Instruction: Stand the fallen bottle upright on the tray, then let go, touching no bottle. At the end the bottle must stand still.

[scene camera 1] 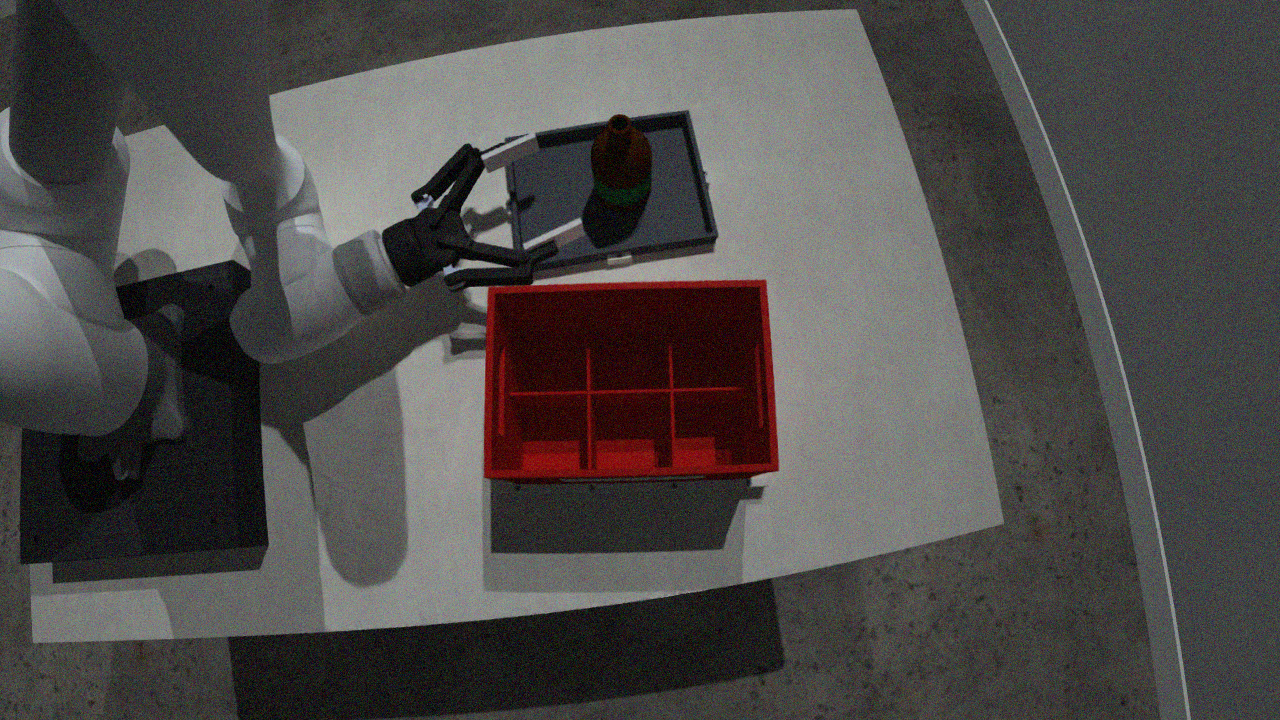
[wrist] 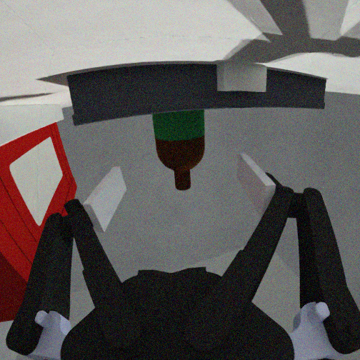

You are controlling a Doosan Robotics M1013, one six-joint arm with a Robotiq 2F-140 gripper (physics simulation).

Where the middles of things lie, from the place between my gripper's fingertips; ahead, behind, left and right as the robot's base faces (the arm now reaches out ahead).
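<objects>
I find the brown bottle [scene camera 1: 621, 156] 1 cm below my hand, and it is also 8 cm ahead of my hand and 2 cm to the left of it.
</objects>
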